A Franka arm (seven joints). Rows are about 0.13 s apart.
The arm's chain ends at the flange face. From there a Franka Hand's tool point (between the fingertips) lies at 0.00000 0.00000 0.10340 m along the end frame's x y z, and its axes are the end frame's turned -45 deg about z.
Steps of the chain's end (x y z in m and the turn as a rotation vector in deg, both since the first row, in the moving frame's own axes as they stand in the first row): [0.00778 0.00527 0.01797 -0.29 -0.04 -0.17]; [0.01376 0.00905 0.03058 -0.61 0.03 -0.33]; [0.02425 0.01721 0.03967 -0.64 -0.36 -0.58]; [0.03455 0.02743 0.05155 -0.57 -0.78 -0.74]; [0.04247 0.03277 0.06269 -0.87 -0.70 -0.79]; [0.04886 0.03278 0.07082 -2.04 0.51 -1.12]
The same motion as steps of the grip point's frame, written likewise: [0.00135 0.00955 0.01797 -0.18 -0.23 -0.17]; [0.00259 0.01695 0.03057 -0.45 -0.41 -0.33]; [0.00370 0.02968 0.03966 -0.20 -0.71 -0.58]; [0.00331 0.04357 0.05154 0.15 -0.95 -0.74]; [0.00486 0.05343 0.06267 -0.12 -1.11 -0.79]; [0.00945 0.06100 0.07075 -1.80 -1.08 -1.12]
